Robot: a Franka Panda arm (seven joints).
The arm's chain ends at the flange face. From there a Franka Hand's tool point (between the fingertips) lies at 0.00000 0.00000 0.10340 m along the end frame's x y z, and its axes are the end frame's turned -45 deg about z.
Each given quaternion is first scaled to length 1.
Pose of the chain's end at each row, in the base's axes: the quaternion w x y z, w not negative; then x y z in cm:
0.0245 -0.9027 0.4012 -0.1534 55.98 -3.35 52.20
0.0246 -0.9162 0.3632 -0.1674 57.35 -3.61 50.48
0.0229 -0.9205 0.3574 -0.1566 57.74 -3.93 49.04
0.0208 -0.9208 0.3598 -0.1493 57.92 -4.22 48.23
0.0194 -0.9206 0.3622 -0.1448 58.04 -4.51 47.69
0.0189 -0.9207 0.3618 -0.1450 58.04 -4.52 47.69
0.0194 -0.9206 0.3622 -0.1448 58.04 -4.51 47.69
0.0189 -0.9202 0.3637 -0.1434 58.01 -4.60 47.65
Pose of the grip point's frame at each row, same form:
0.0361 0.9875 -0.0252 0.1511 59.05 -4.17 42.36
0.0413 0.9855 0.0151 0.1641 60.71 -4.40 40.73
0.0388 0.9872 0.0221 0.1534 60.89 -4.65 39.22
0.0379 0.9884 0.0200 0.1459 60.92 -4.93 38.36
0.0375 0.9891 0.0177 0.1412 60.94 -5.23 37.79
0.0380 0.9891 0.0181 0.1412 60.94 -5.25 37.79
0.0375 0.9891 0.0177 0.1412 60.94 -5.23 37.79
0.0374 0.9894 0.0161 0.1397 60.88 -5.32 37.74

